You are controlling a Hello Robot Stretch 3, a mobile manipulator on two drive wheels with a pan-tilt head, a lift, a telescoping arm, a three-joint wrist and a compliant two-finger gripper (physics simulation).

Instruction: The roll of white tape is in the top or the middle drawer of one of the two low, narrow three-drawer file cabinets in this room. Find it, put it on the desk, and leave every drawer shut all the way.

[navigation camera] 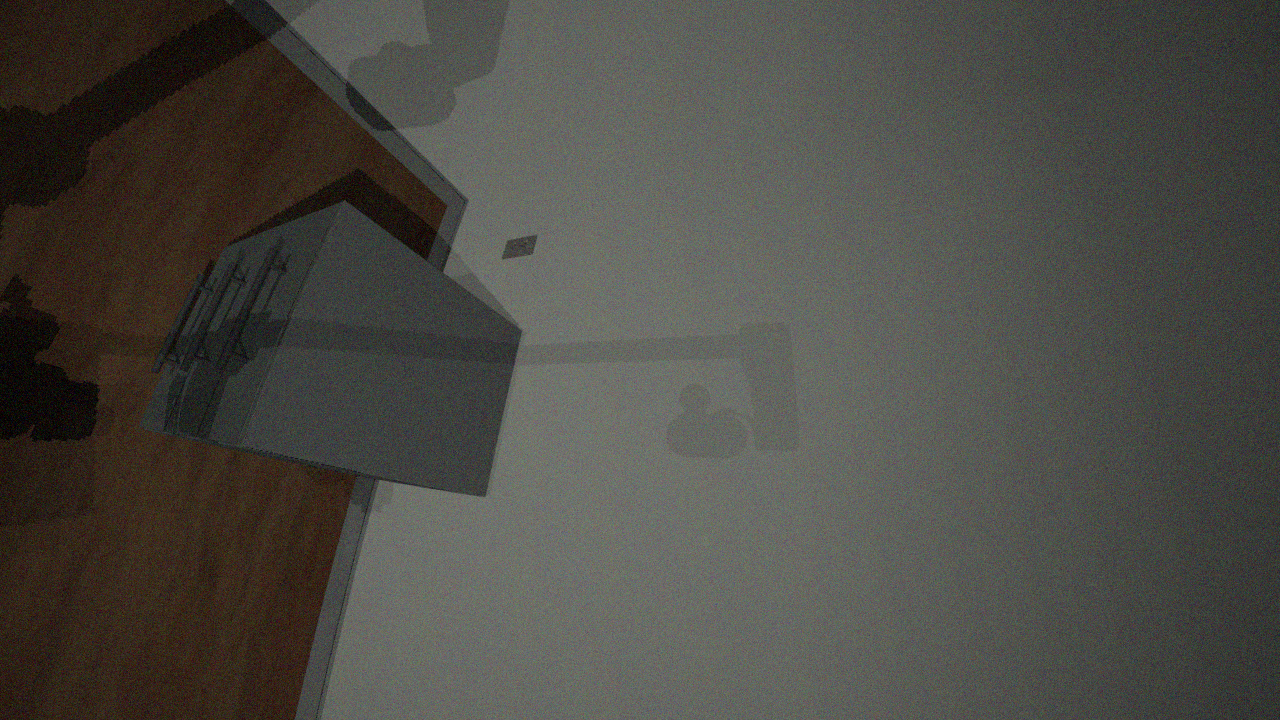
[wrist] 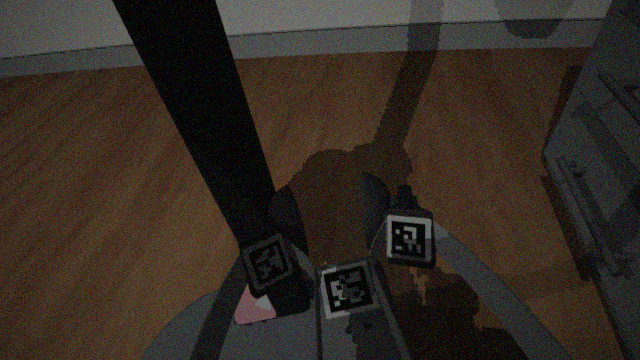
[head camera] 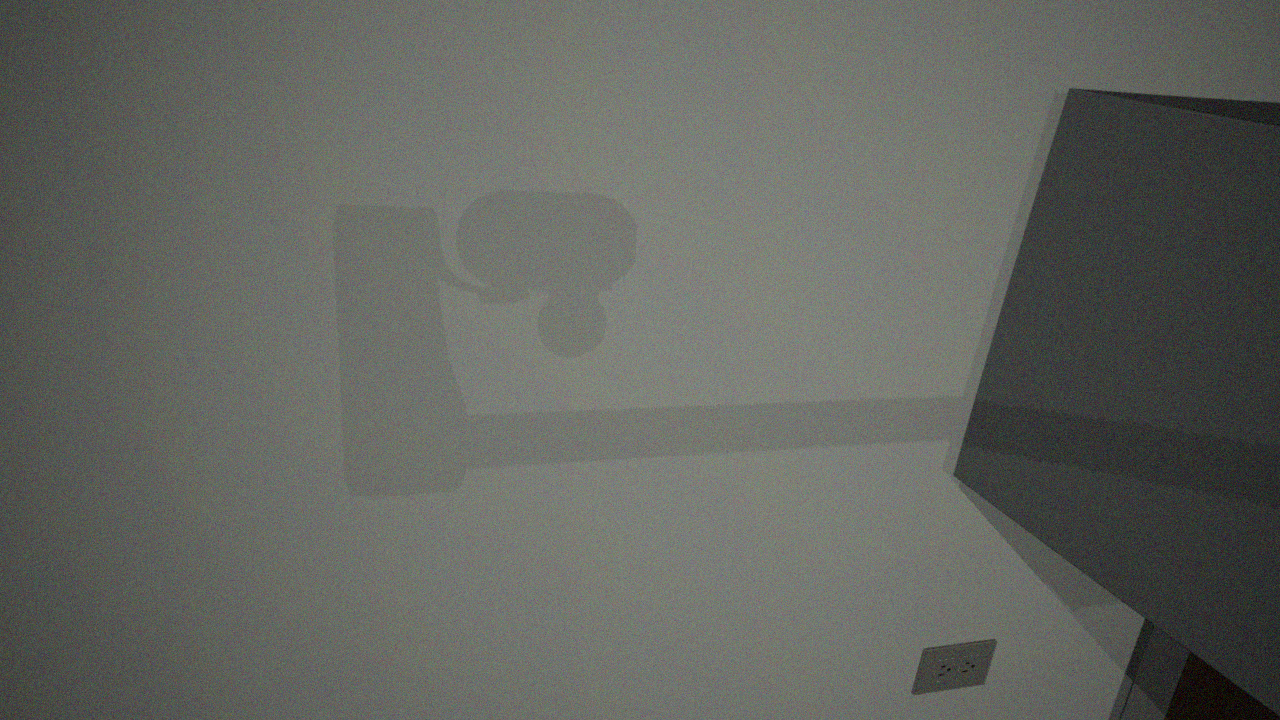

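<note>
A grey three-drawer file cabinet (head camera: 1136, 295) (navigation camera: 384, 385) stands against the wall. Its top fills the right of the head view. In the navigation view its drawer fronts and bar handles face left, and the drawers look shut. Part of its front also shows at the right edge of the wrist view, where the cabinet (wrist: 595, 145) is dim. My gripper (wrist: 328, 205) is open and empty over the wooden floor, to the left of the cabinet in that view. The roll of white tape, the desk and the second cabinet do not show in these views.
A pale wall (head camera: 626, 555) (navigation camera: 805, 582) runs behind the cabinet, with a power outlet (head camera: 953, 667) (navigation camera: 519, 247) on it. A grey baseboard (navigation camera: 338, 591) (wrist: 320, 46) edges the wooden floor (navigation camera: 179, 582) (wrist: 125, 175). The robot's shadows fall on wall, floor and cabinet.
</note>
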